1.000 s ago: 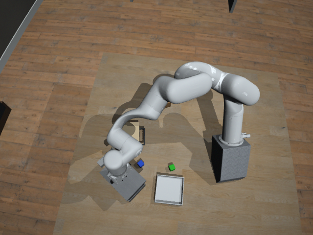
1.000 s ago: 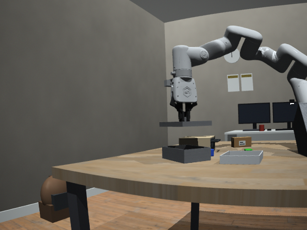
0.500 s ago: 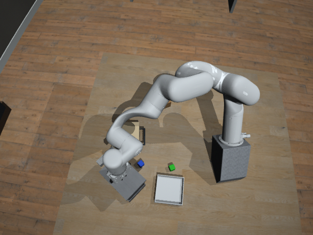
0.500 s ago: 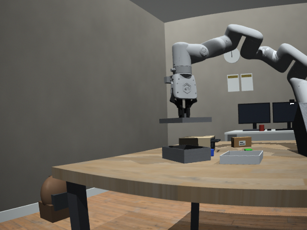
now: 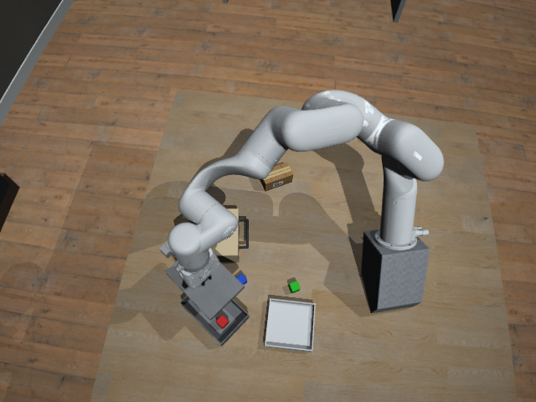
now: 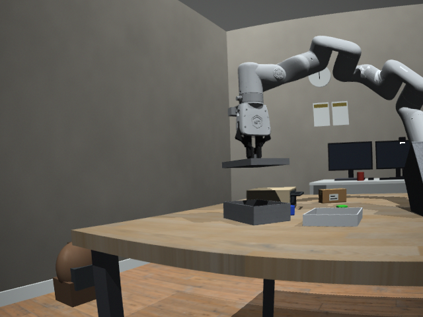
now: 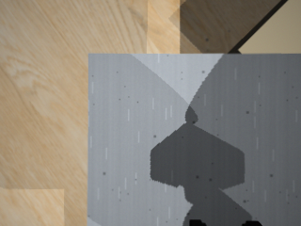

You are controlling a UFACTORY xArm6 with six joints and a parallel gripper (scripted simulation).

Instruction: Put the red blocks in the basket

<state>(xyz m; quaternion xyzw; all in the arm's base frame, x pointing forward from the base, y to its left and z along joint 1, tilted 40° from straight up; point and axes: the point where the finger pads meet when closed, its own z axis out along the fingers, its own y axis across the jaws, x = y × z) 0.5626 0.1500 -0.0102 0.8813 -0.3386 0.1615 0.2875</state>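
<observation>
The brown cardboard box lies 420 mm to the right of my hand, 220 mm behind it and 160 mm below it. The rest, counted from my hand: light wooden cabinet: 180 mm to the right, 160 mm below, 20 mm behind; then grey lid: 30 mm below; then grey metal box: 170 mm below, 60 mm to the left, 20 mm behind.
</observation>
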